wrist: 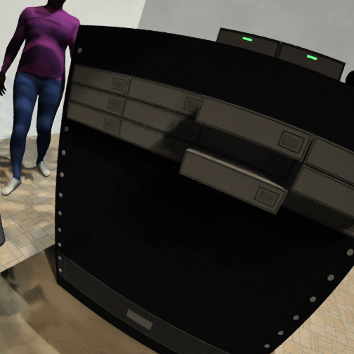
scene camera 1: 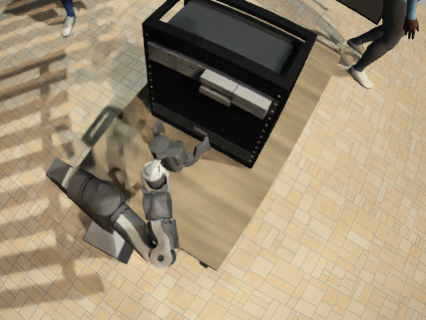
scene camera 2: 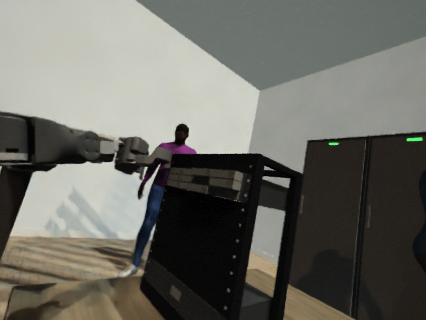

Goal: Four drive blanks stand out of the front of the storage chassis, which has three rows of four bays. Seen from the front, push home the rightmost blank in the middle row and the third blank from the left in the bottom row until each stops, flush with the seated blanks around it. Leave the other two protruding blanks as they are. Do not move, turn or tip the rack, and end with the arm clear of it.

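The black storage chassis [scene camera 1: 200, 75] [scene camera 2: 212, 161] [wrist: 150, 50] stands upright. In the bottom row, the third blank from the left [wrist: 225, 180] [scene camera 1: 215, 95] [scene camera 2: 196, 187] sticks out. The rightmost middle-row blank [wrist: 325, 187] [scene camera 2: 227, 183] sticks out under the protruding rightmost top-row blank [wrist: 332, 156] [scene camera 1: 252, 100]. The third top-row blank [wrist: 252, 125] [scene camera 1: 219, 80] also protrudes. My gripper [scene camera 1: 181, 136] is open and empty, in front of the chassis toward its left half, near the height of its upper part in scene camera 2. Contact with the chassis cannot be told.
The chassis stands on a wooden table top [scene camera 1: 220, 210] [wrist: 30, 300]. Seated blanks [wrist: 100, 77] fill the two left columns. Dark cabinets [scene camera 2: 332, 225] stand behind. One person [scene camera 2: 162, 170] [wrist: 42, 55] stands beyond the chassis, another [scene camera 1: 382, 45] beyond the table.
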